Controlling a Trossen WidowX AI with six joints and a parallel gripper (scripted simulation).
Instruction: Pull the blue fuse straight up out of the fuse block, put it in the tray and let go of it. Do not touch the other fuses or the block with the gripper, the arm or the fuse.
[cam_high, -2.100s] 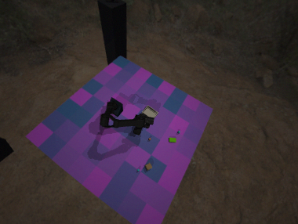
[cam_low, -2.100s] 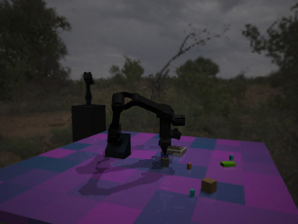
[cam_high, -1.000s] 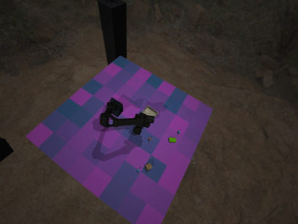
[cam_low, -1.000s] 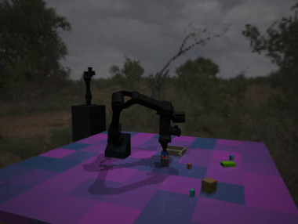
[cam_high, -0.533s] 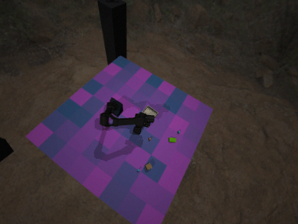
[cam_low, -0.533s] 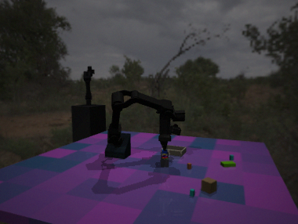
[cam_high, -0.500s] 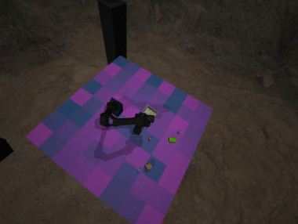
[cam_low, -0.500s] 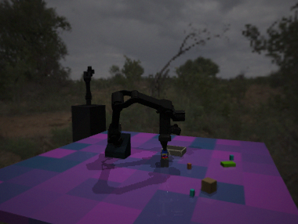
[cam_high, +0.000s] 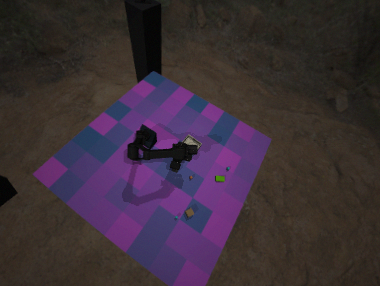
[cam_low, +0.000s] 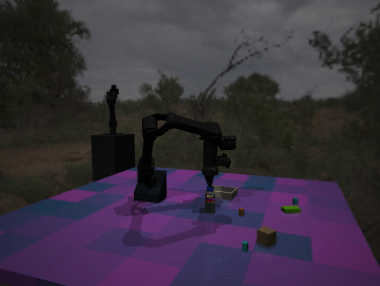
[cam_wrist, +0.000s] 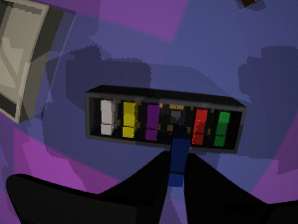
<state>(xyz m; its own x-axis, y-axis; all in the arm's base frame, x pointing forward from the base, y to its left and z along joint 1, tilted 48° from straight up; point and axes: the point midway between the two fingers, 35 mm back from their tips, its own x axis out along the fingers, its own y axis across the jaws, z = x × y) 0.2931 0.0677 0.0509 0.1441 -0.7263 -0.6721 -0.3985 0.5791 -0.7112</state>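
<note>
Right now the pale tray is 20 cm to the left of my gripper tip, 9 cm below it and 3 cm behind it. Also, from my gripper tip: small orange piece (14 cm ahead, 8 cm below, 1 cm to the right); tan cube (28 cm ahead, 20 cm to the right, 7 cm below); green block (31 cm ahead, 13 cm to the left, 8 cm below).
</note>
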